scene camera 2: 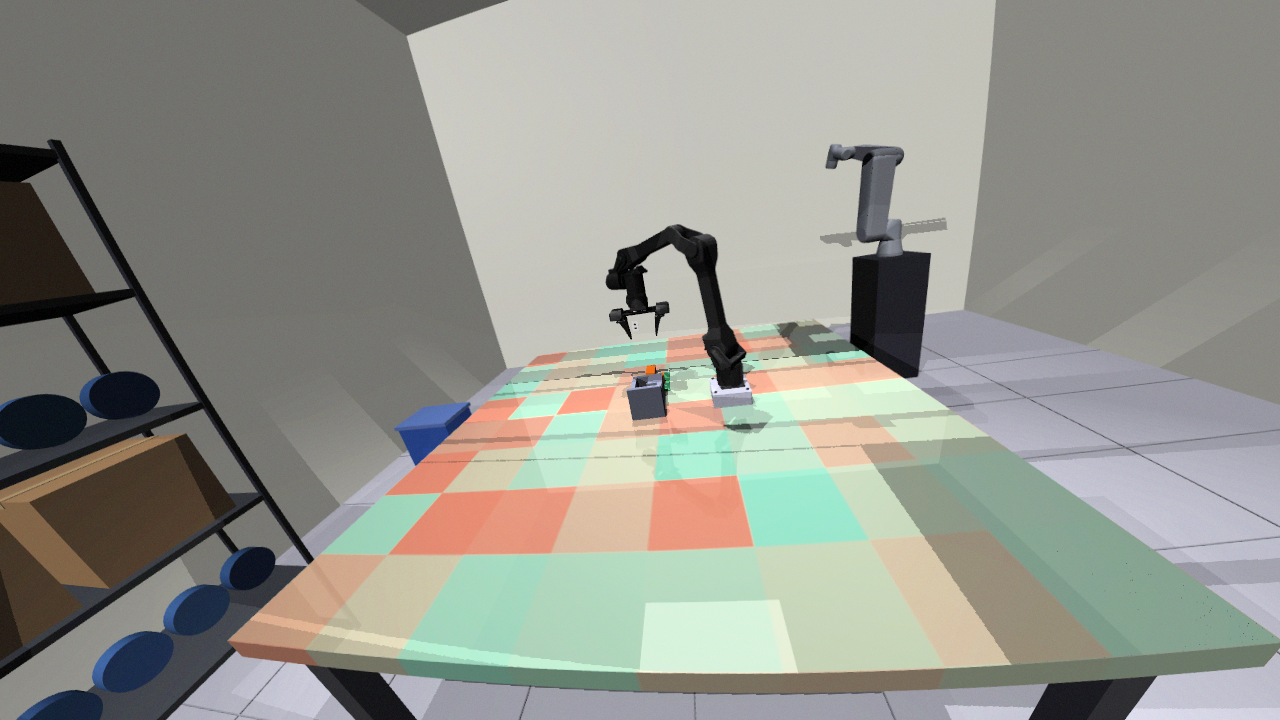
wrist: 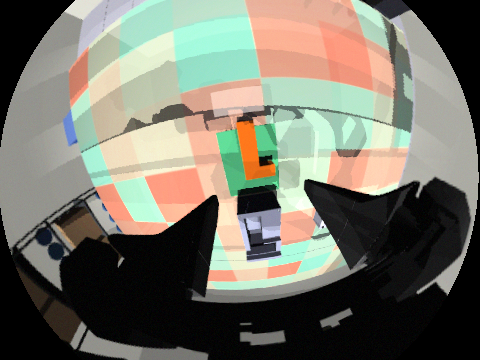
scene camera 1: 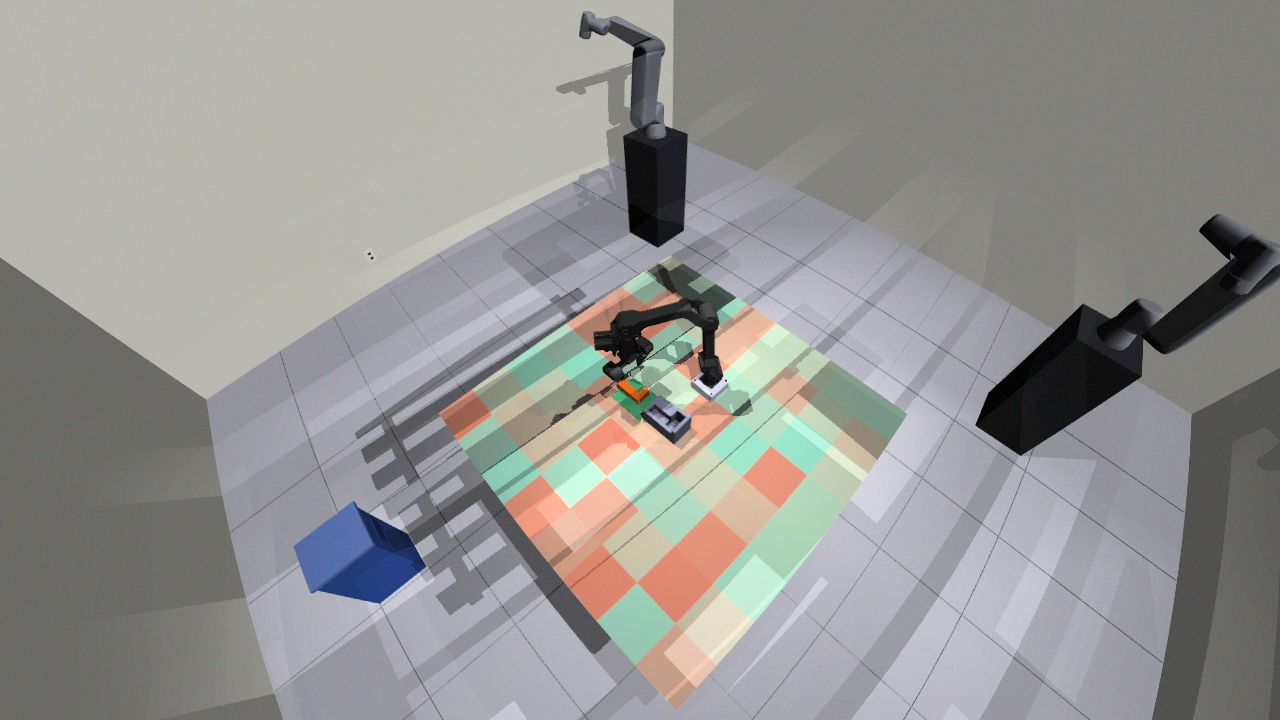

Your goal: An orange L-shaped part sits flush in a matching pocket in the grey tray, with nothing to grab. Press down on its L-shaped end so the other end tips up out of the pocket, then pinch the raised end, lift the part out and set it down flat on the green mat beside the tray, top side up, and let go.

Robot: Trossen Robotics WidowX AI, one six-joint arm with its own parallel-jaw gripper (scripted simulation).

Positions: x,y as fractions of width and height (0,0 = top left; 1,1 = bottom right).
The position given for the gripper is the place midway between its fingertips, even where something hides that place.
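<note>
Gripper (wrist: 0.54,0.53) open, holding nothing. Orange L-shaped part (wrist: 0.53,0.47). Green mat (wrist: 0.48,0.40).
</note>
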